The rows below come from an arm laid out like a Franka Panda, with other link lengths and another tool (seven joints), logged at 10 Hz.
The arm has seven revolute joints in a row. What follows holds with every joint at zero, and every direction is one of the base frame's. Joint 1 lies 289.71 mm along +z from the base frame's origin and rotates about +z. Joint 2 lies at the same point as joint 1 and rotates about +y. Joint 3 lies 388.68 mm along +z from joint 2 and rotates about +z. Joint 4 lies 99.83 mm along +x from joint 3 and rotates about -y. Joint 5 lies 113.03 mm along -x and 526.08 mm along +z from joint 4 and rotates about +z. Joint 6 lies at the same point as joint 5 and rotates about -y. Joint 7 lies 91.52 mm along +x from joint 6 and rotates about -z. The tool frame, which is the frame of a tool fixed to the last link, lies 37 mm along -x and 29 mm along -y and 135.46 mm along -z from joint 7; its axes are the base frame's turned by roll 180, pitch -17.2 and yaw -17.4 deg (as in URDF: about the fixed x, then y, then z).
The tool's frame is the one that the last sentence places.
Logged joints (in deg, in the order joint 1, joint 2, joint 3, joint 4, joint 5, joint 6, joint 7), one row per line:
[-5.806, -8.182, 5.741, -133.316, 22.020, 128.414, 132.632]
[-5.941, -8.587, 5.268, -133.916, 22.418, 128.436, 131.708]
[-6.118, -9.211, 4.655, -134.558, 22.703, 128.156, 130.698]
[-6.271, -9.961, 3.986, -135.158, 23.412, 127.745, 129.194]
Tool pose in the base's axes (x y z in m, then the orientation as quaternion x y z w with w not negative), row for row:
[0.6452, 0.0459, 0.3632, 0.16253, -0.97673, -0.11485, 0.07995]
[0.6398, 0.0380, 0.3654, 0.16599, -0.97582, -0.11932, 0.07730]
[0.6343, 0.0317, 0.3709, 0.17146, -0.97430, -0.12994, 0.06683]
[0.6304, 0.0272, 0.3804, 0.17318, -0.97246, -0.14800, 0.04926]
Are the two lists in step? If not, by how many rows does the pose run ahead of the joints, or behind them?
The pose runs 2 rows ahead of the joints: the pose in row i belongs to the joints in row i + 2.
